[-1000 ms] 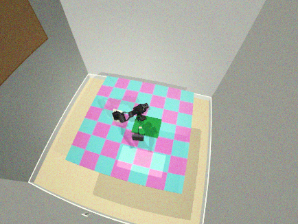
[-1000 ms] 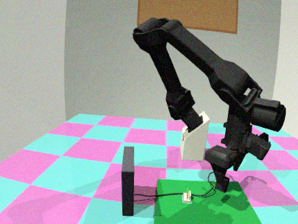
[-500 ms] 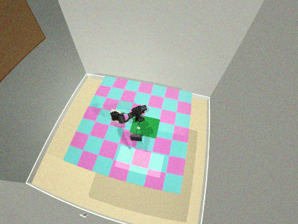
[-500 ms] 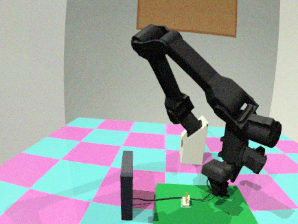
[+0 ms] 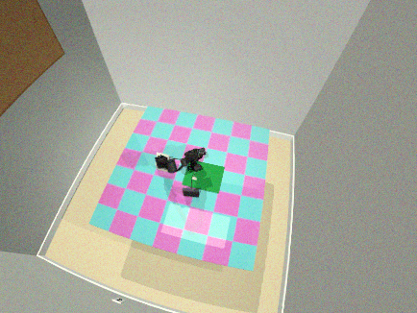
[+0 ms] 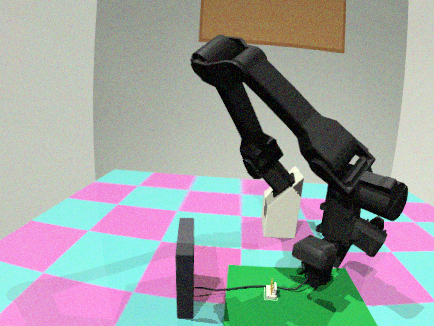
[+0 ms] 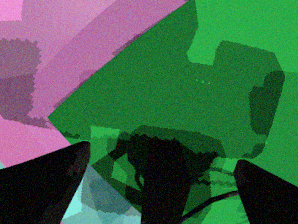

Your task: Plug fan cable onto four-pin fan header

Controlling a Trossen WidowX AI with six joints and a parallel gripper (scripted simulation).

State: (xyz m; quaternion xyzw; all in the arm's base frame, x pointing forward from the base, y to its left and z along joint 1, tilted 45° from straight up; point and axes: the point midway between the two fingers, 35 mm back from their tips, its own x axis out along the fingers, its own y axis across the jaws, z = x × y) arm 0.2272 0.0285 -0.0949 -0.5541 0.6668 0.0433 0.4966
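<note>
My gripper tip is 100 mm to the left of the white four-pin fan header, 50 mm short of it and 20 mm above it. The rest, counted from my gripper tip: black fan 230 mm to the right, 80 mm ahead, 40 mm above; then green board 110 mm ahead, 50 mm to the right, 30 mm below; then black plug 10 mm to the right, 10 mm behind, 10 mm above.
</note>
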